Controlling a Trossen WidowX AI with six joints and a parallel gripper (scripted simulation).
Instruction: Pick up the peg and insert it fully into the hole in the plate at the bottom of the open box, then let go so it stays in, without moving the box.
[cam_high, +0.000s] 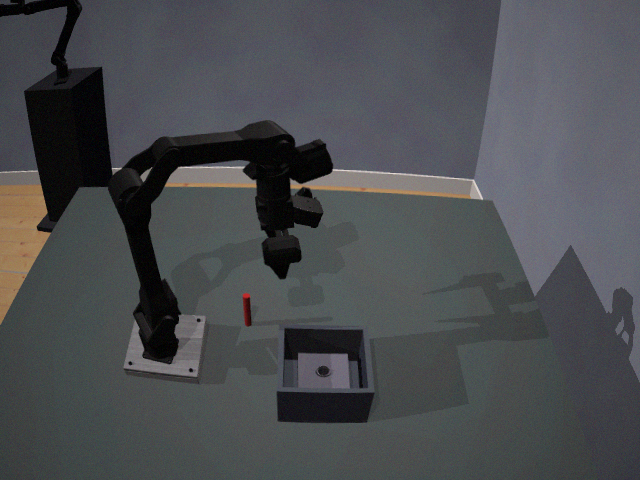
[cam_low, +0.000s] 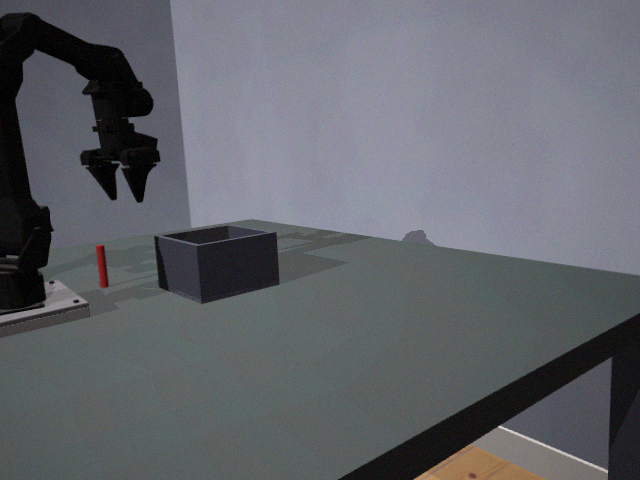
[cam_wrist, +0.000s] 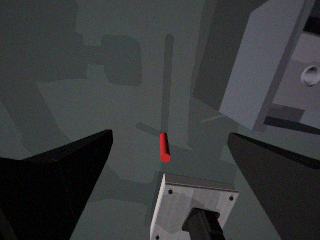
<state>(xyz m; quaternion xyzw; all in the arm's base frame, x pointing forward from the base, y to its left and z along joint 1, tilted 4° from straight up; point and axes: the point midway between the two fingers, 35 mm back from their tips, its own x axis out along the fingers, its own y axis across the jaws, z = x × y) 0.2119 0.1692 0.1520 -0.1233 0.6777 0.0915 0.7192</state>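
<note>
Now: hand 15 cm above the red peg, 6 cm past it and 2 cm to the left of it. The rest, counted from my hand: plate: 17 cm to the right, 15 cm below, 11 cm ahead; then box: 17 cm to the right, 16 cm below, 11 cm ahead.
</note>
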